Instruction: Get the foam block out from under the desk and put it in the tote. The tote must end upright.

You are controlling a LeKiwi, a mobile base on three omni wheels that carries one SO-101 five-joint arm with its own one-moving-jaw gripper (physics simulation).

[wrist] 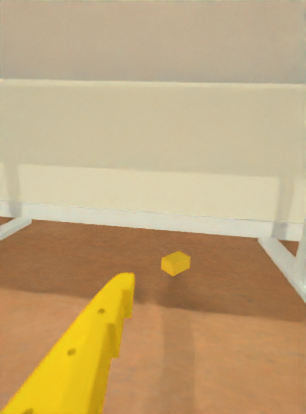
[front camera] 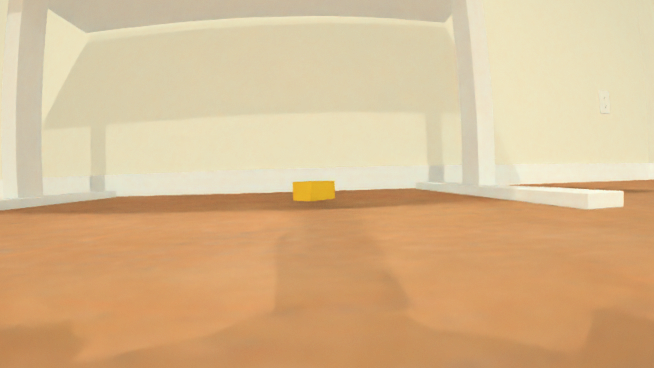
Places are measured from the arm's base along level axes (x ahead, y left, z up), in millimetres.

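Pixels of known places: end effector, tool point: (wrist: 133, 289).
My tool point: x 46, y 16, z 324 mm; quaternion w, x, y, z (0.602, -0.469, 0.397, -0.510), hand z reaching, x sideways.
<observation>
Behind a point stands the place of what it marks.
The yellow foam block (front camera: 313, 191) @[x 701, y 46, z -67 mm] (wrist: 175, 263) @[x 706, y 45, z -45 mm] lies on the floor under the white desk (front camera: 476, 95) @[x 711, y -369, z 162 mm] (wrist: 150, 40) @[x 655, y 148, z 606 mm], between its two legs and in the desk's shadow. One corner of the block faces the front camera. My gripper is fully open: its notched yellow fixed jaw shows at the lower left of the wrist view, and the moving jaw is out of the picture. The block is beyond the jaw tip and a little to its right, apart from it. The tote does not show in either view.
The desk's right foot (front camera: 560, 194) @[x 451, y -372, z -70 mm] (wrist: 282, 265) and left foot (front camera: 65, 198) @[x 756, y 821, z -75 mm] (wrist: 15, 227) lie on the floor at either side of the block. The wall with a white baseboard (front camera: 225, 181) @[x 1088, y 412, z -42 mm] (wrist: 125, 217) @[x 1094, y 351, z -37 mm] stands behind it. A wall outlet (front camera: 604, 102) @[x 1230, y -1391, z 308 mm] is at the right.
</observation>
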